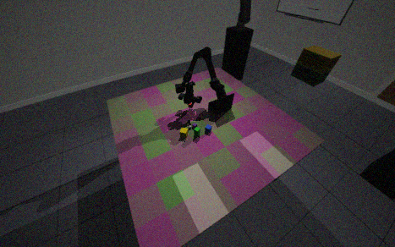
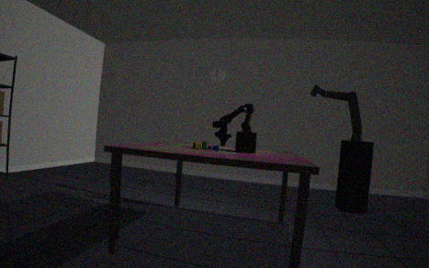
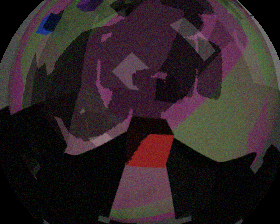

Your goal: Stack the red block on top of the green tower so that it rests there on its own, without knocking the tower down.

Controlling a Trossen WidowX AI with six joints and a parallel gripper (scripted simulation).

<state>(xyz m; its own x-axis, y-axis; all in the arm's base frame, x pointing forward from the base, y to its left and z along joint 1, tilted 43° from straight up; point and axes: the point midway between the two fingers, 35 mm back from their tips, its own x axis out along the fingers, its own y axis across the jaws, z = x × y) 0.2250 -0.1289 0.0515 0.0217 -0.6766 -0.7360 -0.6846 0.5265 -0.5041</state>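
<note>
The blue block lies 280 mm to the left of my gripper tip, 10 mm below it and 10 mm behind it. From my gripper tip the other things lie so: red block (10 mm above); then yellow block (230 mm to the left, 170 mm ahead, 10 mm below).
</note>
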